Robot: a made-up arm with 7 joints. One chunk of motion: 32 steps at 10 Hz.
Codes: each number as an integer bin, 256 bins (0 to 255) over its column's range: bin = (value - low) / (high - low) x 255, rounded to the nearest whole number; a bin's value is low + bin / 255 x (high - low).
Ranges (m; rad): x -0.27..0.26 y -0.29..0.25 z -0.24..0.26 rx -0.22..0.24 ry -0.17..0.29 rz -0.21..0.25
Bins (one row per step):
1: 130 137 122 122 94 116
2: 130 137 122 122 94 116
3: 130 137 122 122 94 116
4: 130 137 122 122 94 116
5: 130 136 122 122 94 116
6: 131 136 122 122 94 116
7: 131 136 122 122 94 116
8: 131 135 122 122 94 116
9: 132 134 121 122 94 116
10: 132 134 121 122 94 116
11: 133 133 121 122 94 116
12: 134 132 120 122 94 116
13: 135 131 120 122 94 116
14: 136 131 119 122 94 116
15: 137 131 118 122 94 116
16: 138 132 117 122 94 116
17: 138 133 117 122 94 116
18: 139 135 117 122 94 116
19: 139 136 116 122 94 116
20: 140 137 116 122 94 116
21: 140 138 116 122 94 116
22: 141 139 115 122 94 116
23: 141 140 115 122 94 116
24: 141 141 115 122 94 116
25: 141 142 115 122 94 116
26: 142 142 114 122 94 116
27: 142 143 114 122 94 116
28: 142 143 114 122 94 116
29: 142 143 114 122 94 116
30: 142 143 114 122 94 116
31: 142 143 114 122 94 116
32: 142 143 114 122 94 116
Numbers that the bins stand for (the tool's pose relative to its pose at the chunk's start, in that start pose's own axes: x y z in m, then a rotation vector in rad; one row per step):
1: 0.0002 0.0001 -0.0008 0.0001 -0.0004 -0.0007
2: 0.0002 0.0001 -0.0008 0.0001 -0.0004 -0.0007
3: 0.0002 0.0001 -0.0008 0.0001 -0.0004 -0.0007
4: 0.0002 0.0001 -0.0008 0.0001 -0.0004 -0.0007
5: 0.0002 -0.0020 -0.0008 0.0001 -0.0004 -0.0007
6: 0.0023 -0.0020 -0.0008 0.0001 -0.0004 -0.0007
7: 0.0023 -0.0020 -0.0008 0.0001 -0.0004 -0.0007
8: 0.0023 -0.0041 -0.0008 0.0001 -0.0004 -0.0007
9: 0.0044 -0.0062 -0.0027 0.0001 -0.0004 -0.0007
10: 0.0044 -0.0062 -0.0027 0.0001 -0.0004 -0.0007
11: 0.0064 -0.0084 -0.0027 0.0001 -0.0004 -0.0007
12: 0.0085 -0.0105 -0.0047 0.0001 -0.0004 -0.0007
13: 0.0106 -0.0126 -0.0047 0.0001 -0.0004 -0.0007
14: 0.0127 -0.0126 -0.0067 0.0001 -0.0004 -0.0007
15: 0.0147 -0.0126 -0.0086 0.0001 -0.0004 -0.0007
16: 0.0168 -0.0105 -0.0106 0.0001 -0.0004 -0.0007
17: 0.0168 -0.0084 -0.0106 0.0001 -0.0004 -0.0007
18: 0.0189 -0.0041 -0.0106 0.0001 -0.0004 -0.0007
19: 0.0189 -0.0020 -0.0125 0.0001 -0.0004 -0.0007
20: 0.0210 0.0001 -0.0125 0.0001 -0.0004 -0.0007
21: 0.0210 0.0022 -0.0125 0.0001 -0.0004 -0.0007
22: 0.0231 0.0044 -0.0145 0.0001 -0.0004 -0.0007
23: 0.0231 0.0065 -0.0145 0.0001 -0.0004 -0.0007
24: 0.0231 0.0086 -0.0145 0.0001 -0.0004 -0.0007
25: 0.0231 0.0107 -0.0145 0.0001 -0.0004 -0.0007
26: 0.0251 0.0107 -0.0165 0.0001 -0.0004 -0.0007
27: 0.0251 0.0128 -0.0165 0.0001 -0.0004 -0.0007
28: 0.0251 0.0128 -0.0165 0.0001 -0.0004 -0.0007
29: 0.0251 0.0128 -0.0165 0.0001 -0.0004 -0.0007
30: 0.0251 0.0128 -0.0165 0.0001 -0.0004 -0.0007
31: 0.0251 0.0128 -0.0165 0.0001 -0.0004 -0.0007
32: 0.0251 0.0128 -0.0165 0.0001 -0.0004 -0.0007

